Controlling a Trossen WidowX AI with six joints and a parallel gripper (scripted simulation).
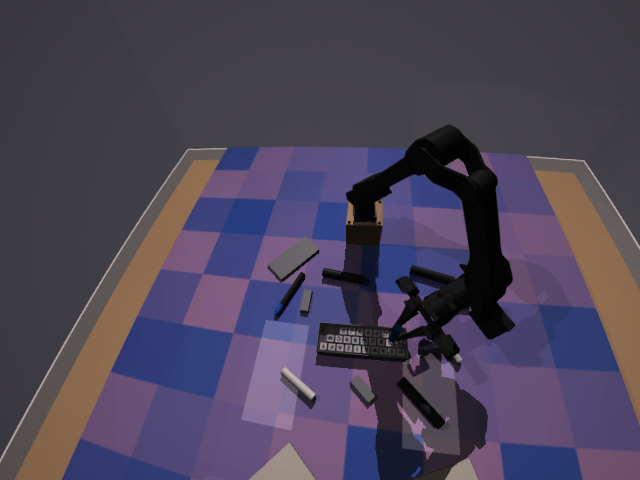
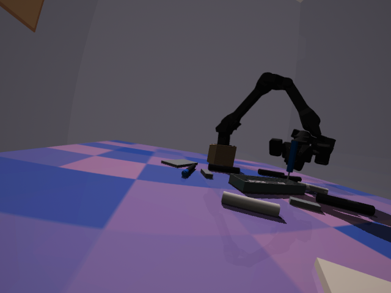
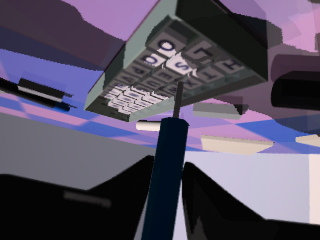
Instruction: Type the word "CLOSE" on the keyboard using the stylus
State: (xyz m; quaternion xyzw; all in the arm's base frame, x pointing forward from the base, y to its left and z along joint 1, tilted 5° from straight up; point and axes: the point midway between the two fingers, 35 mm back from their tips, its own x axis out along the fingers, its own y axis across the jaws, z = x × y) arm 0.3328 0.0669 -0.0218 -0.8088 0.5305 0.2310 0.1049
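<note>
Now: gripper tip 100 mm short of the small grey block, 80 mm above it and 70 mm to the left of it. Round my gripper tip: grey slab 260 mm to the right, 260 mm behind, 80 mm below; then blue-tipped pen 270 mm to the right, 120 mm behind, 80 mm below; then blue stylus 10 mm below.
</note>
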